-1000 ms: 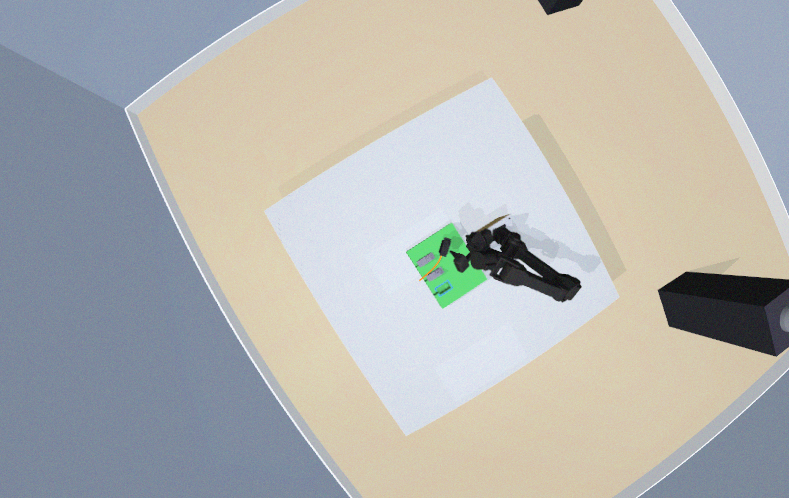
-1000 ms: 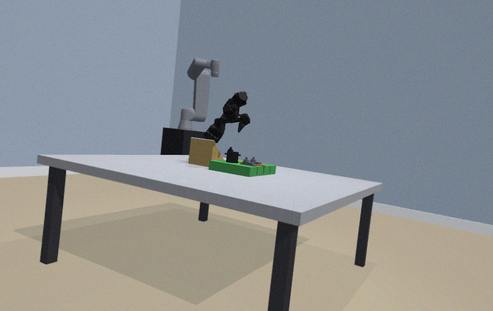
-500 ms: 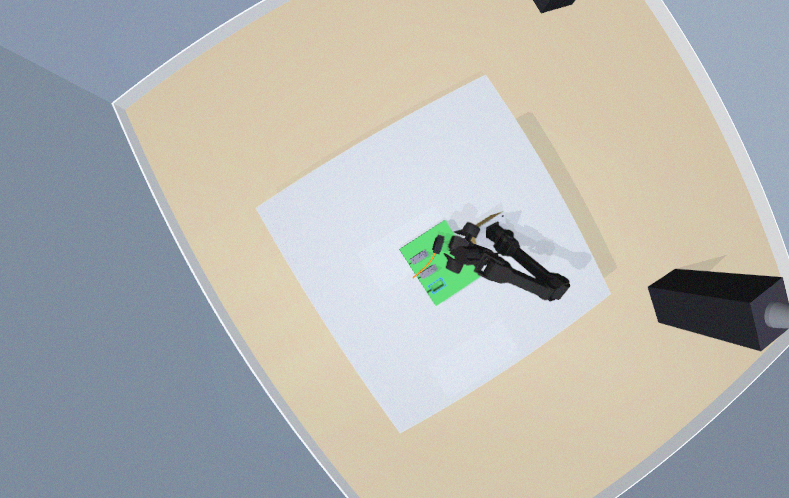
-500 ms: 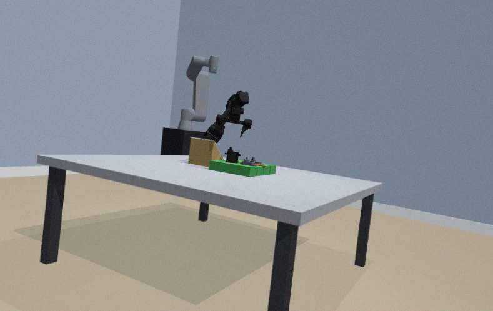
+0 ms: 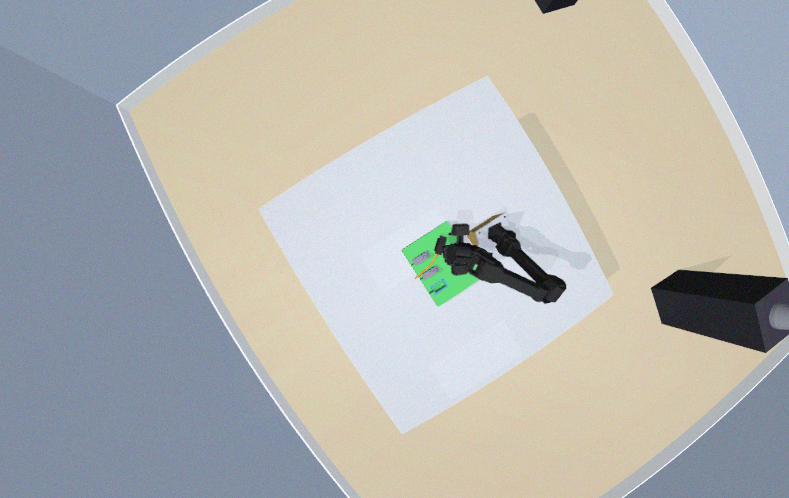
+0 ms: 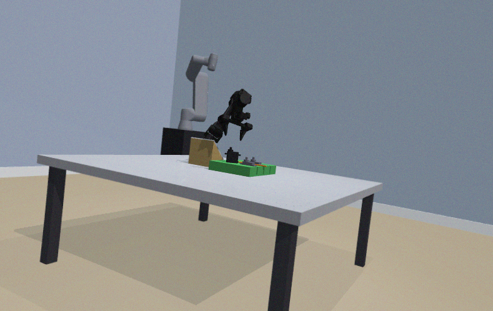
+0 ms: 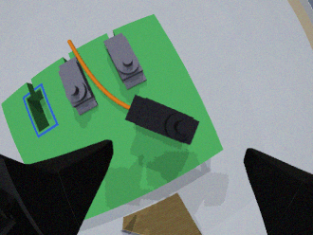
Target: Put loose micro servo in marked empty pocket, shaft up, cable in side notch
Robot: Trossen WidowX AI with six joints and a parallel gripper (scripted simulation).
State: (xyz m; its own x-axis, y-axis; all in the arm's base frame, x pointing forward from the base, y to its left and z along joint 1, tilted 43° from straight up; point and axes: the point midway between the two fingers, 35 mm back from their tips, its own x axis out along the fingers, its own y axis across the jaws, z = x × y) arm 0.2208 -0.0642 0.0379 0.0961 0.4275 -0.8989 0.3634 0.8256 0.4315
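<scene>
Now: gripper tip 15 cm above the green deck, 7 cm to the right of it and 1 cm past it.
</scene>
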